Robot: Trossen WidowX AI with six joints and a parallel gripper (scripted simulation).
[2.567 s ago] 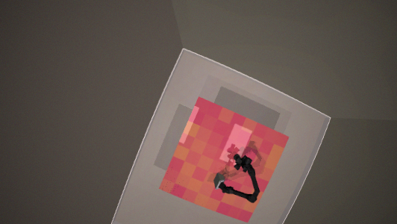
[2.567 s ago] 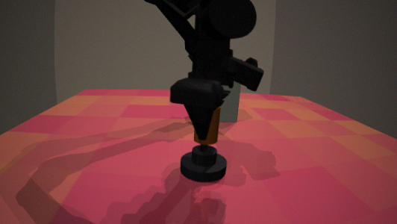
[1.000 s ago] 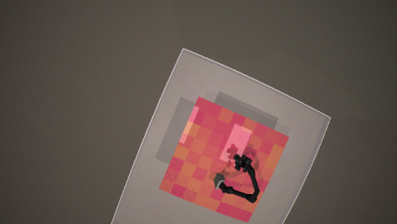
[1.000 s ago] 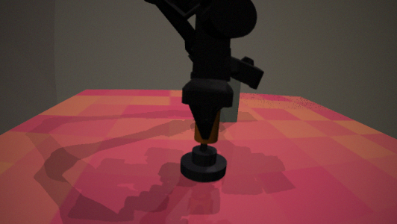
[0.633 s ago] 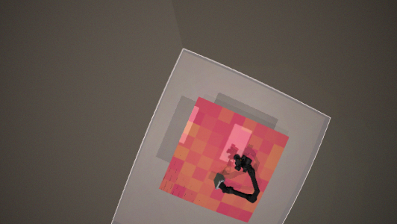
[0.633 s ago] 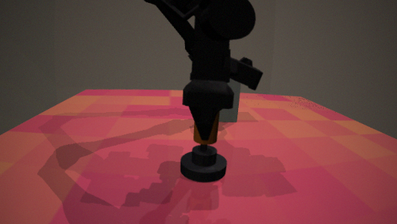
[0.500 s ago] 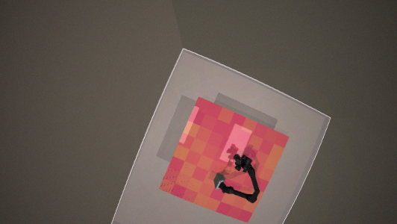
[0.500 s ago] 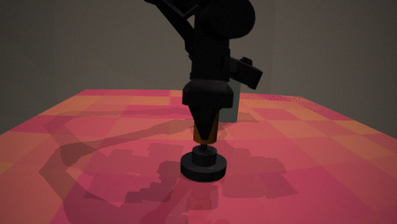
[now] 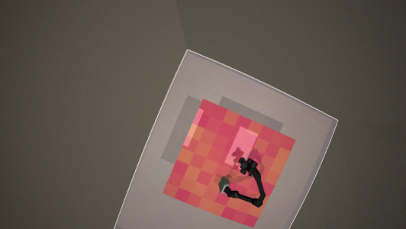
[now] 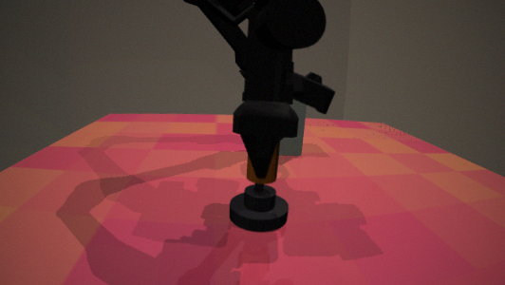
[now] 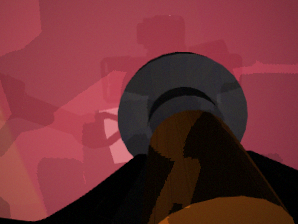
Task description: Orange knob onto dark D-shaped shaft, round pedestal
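Now: gripper tip 20 mm below the orange knob. From my gripper tip the other things lie so: dark pedestal 40 mm below.
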